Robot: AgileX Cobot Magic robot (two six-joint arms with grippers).
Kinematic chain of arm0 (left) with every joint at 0, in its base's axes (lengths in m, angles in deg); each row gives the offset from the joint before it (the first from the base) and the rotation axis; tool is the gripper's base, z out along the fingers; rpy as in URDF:
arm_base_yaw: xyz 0 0 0.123 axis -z
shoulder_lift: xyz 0 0 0 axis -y
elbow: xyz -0.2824 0 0.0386 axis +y
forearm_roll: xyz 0.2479 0 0.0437 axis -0.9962 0 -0.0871
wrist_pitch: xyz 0 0 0 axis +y
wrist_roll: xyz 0.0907 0 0.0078 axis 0.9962 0 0.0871
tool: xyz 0 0 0 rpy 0 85 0
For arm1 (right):
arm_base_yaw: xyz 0 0 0.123 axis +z
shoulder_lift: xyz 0 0 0 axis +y
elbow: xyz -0.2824 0 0.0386 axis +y
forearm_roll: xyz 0.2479 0 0.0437 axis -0.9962 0 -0.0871
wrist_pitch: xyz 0 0 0 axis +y
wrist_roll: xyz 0.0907 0 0.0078 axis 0.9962 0 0.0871
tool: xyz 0 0 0 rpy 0 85 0
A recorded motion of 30 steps. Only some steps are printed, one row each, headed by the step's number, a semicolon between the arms.
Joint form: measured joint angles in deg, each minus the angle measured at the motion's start. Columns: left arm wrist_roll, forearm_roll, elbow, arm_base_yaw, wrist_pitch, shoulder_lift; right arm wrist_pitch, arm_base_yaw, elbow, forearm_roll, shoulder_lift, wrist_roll.
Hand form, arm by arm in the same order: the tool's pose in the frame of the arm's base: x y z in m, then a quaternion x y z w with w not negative. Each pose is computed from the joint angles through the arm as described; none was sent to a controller.
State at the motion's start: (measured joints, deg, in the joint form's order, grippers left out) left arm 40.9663 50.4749 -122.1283 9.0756 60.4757 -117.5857; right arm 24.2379 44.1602 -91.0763 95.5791 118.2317 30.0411
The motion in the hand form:
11: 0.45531 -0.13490 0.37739 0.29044 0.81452 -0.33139 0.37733; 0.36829 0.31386 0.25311 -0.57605 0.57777 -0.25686 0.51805
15: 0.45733 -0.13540 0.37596 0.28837 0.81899 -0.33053 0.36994; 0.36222 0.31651 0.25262 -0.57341 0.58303 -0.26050 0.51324
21: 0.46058 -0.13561 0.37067 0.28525 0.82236 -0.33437 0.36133; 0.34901 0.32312 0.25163 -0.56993 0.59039 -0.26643 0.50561
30: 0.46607 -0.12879 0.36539 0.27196 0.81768 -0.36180 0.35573; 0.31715 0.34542 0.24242 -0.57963 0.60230 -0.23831 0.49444
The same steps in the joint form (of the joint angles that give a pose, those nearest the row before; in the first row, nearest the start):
11: -6.19 -2.23 -9.36 -0.11 5.99 -4.88; 0.61 0.83 0.36 -4.86 -0.77 -1.18
15: -7.62 -3.08 -11.08 -0.05 7.06 -5.89; 2.37 1.86 0.88 -6.03 -1.09 -1.64
21: -8.26 -3.02 -11.85 -0.13 7.73 -6.93; 5.66 4.12 1.85 -7.69 -1.65 -2.00
30: -7.99 0.73 -12.10 -1.51 8.53 -8.14; 7.94 9.19 3.42 -12.41 -1.93 -2.08

